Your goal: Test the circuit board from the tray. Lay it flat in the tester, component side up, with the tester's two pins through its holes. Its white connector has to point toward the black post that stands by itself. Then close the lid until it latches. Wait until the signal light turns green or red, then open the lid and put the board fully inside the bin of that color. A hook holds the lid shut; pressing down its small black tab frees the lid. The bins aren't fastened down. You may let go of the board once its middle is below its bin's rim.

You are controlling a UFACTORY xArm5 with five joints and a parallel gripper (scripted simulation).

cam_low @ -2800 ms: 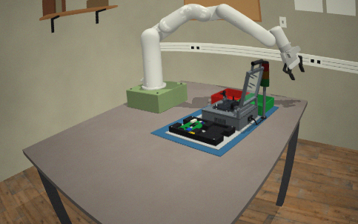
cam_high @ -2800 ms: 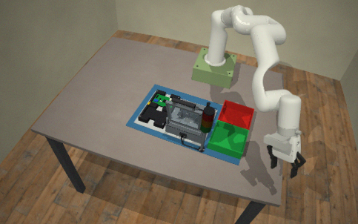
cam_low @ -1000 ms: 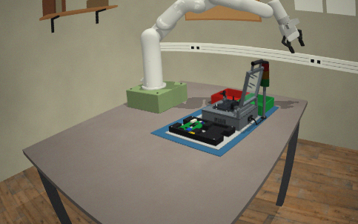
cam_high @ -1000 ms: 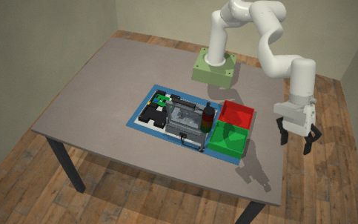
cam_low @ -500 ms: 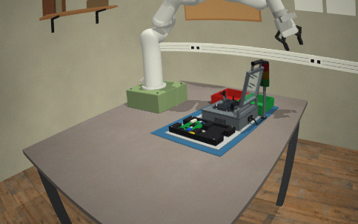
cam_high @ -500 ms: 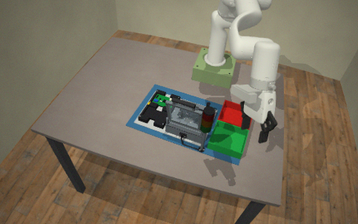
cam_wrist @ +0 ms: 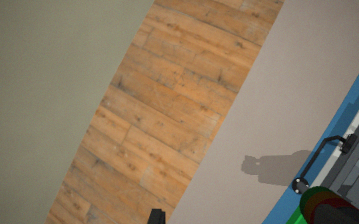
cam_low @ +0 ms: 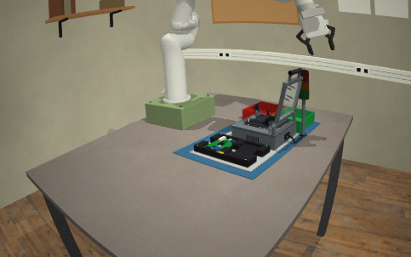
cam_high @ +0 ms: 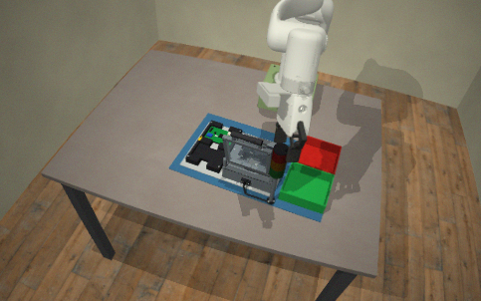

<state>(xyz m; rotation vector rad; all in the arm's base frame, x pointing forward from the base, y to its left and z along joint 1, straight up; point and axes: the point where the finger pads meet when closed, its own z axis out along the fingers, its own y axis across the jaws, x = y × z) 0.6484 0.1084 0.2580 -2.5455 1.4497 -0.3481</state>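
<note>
My hand is 29 cm past the green circuit board, 28 cm to the left of it and 32 cm above it. The rest, counted from my hand: green bin (16 cm behind, 8 cm to the left, 33 cm below); clear lid (9 cm behind, 12 cm to the right, 16 cm below); nest (21 cm behind, 11 cm to the right, 27 cm below).
</note>
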